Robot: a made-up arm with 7 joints. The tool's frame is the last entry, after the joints. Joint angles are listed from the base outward. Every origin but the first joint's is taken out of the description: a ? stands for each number. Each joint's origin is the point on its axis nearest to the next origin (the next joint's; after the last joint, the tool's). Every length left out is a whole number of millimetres.
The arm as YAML. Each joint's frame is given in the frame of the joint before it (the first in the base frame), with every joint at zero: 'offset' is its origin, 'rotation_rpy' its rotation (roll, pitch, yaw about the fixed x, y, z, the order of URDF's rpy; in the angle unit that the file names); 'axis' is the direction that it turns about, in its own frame. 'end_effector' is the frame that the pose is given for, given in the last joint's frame.
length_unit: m
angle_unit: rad
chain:
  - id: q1
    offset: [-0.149, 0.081, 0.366]
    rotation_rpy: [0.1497, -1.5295, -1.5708]
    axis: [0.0, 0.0, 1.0]
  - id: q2
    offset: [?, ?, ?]
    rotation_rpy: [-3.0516, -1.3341, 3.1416]
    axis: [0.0, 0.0, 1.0]
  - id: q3
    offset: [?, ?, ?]
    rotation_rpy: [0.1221, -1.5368, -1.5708]
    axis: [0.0, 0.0, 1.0]
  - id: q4
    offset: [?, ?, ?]
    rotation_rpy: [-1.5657, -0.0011, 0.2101]
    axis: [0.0, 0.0, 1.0]
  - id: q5
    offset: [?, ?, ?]
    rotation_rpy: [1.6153, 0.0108, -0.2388]
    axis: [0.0, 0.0, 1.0]
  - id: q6
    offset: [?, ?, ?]
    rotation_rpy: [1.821, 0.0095, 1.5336]
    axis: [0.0, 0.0, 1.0]
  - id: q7
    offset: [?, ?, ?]
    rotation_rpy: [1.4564, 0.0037, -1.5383]
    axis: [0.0, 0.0, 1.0]
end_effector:
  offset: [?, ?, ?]
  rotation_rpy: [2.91, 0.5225, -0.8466]
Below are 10 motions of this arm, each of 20 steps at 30 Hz.
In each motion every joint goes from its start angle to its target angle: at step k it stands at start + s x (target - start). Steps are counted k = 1, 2, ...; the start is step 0. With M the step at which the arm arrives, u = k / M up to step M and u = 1 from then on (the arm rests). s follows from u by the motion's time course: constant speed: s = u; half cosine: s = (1 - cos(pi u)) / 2; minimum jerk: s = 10 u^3 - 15 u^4 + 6 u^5.
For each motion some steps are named. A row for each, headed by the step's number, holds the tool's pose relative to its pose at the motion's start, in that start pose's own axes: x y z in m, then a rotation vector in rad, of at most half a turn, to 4 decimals.
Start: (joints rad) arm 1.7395 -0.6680 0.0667 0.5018 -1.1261 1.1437 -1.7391
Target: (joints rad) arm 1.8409 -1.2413 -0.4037 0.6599 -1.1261 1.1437 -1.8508
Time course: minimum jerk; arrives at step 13
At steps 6, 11, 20:
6: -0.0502 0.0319 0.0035 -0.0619 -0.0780 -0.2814
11: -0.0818 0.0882 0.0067 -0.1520 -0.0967 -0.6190
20: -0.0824 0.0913 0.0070 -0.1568 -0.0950 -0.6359

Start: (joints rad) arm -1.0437 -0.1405 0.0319 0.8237 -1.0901 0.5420 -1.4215
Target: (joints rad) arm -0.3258 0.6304 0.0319 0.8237 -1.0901 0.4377 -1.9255
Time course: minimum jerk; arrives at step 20
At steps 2, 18, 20:
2: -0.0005 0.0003 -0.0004 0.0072 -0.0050 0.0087
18: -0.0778 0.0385 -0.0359 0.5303 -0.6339 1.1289
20: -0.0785 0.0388 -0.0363 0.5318 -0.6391 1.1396

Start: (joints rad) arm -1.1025 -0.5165 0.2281 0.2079 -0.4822 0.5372 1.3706
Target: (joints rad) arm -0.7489 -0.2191 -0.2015 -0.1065 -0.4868 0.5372 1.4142
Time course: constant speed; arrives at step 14
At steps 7, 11, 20:
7: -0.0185 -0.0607 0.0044 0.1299 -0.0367 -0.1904
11: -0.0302 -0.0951 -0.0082 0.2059 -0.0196 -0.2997
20: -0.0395 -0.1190 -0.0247 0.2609 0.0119 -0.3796

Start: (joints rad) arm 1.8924 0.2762 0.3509 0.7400 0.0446 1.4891 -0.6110
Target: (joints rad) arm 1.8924 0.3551 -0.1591 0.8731 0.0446 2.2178 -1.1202
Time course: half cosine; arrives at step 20
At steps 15, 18, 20:
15: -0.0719 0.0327 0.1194 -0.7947 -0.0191 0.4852
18: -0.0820 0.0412 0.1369 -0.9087 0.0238 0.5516
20: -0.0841 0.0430 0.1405 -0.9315 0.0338 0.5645

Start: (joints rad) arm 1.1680 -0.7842 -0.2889 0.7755 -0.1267 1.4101 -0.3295
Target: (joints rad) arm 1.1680 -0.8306 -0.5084 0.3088 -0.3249 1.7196 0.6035
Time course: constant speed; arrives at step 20
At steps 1, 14, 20:
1: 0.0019 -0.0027 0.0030 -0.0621 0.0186 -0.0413
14: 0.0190 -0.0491 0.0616 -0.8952 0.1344 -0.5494
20: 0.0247 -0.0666 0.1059 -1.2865 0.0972 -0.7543

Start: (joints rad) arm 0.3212 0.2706 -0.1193 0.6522 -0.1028 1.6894 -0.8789
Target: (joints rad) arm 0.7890 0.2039 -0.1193 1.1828 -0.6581 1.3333 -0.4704
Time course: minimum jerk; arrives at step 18
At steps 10, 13, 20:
10: -0.0399 0.0804 -0.0514 -0.1010 -0.3501 -0.9061
13: -0.0409 0.1110 -0.0801 -0.0487 -0.5177 -1.2952
20: -0.0380 0.1250 -0.0955 0.0046 -0.6078 -1.4901

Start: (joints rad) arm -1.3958 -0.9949 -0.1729 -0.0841 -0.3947 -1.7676 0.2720
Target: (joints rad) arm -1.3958 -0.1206 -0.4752 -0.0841 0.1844 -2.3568 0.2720
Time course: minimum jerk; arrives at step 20
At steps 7, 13, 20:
7: -0.0136 -0.0287 -0.0611 -0.0701 0.0232 -0.0295
13: -0.0067 -0.1246 -0.1794 -0.1901 0.0389 -0.1321
20: 0.0117 -0.1772 -0.2170 -0.2242 0.0279 -0.1861

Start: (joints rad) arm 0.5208 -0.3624 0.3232 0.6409 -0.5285 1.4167 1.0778
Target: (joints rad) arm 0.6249 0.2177 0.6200 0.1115 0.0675 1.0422 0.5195
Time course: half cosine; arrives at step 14
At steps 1, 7, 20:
1: -0.0008 0.0036 0.0038 0.0054 -0.0083 0.0210
7: -0.0784 0.1066 0.1442 0.0751 -0.3151 0.8315
20: -0.2098 0.1370 0.2454 -0.1916 -0.5288 1.5763

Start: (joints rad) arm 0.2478 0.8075 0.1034 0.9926 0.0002 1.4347 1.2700
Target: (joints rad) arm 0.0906 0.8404 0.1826 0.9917 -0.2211 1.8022 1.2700
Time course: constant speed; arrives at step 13
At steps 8, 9, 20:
8: 0.0122 0.0156 0.0036 -0.0256 -0.1597 -0.0944
9: 0.0133 0.0174 0.0043 -0.0291 -0.1810 -0.1050
20: 0.0171 0.0242 0.0078 -0.0432 -0.2692 -0.1449

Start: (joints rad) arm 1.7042 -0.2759 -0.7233 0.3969 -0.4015 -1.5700 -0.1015
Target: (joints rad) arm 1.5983 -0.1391 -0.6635 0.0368 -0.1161 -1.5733 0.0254
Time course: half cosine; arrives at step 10
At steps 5, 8, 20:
5: 0.0308 0.0285 -0.0491 -0.1313 -0.0871 -0.2913
8: 0.0620 0.0426 -0.0877 -0.2114 -0.1689 -0.5277
20: 0.0700 0.0447 -0.0964 -0.2266 -0.1897 -0.5833

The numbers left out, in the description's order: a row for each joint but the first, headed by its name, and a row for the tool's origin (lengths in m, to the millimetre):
q2: 0.031 -0.127 0.0
q3: -0.017 0.061 0.0
q4: -0.009 0.237 0.0
q5: 0.043 -0.074 0.0
q6: 0.125 0.07 0.0
q7: -0.055 -0.039 0.0
tool: -0.022 -0.072 0.0

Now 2 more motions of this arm.
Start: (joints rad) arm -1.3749 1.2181 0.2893 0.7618 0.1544 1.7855 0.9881
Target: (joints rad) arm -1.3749 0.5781 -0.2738 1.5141 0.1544 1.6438 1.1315
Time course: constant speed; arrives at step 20
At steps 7, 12, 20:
7: -0.0615 -0.1297 -0.0436 0.0200 0.1727 -0.4579
12: -0.1268 -0.2066 -0.0575 0.0226 0.2587 -0.7771
20: -0.2469 -0.2962 -0.0478 0.0060 0.3175 -1.2622

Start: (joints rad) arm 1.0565 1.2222 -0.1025 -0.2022 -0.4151 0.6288 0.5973
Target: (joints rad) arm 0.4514 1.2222 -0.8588 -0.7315 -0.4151 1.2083 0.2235
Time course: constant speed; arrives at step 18
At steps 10, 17, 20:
10: -0.0167 -0.0593 0.0411 -0.3548 -0.3825 -0.0201
17: -0.0279 -0.0915 0.0688 -0.6494 -0.5811 0.0293
20: -0.0292 -0.0955 0.0725 -0.6937 -0.6033 0.0399

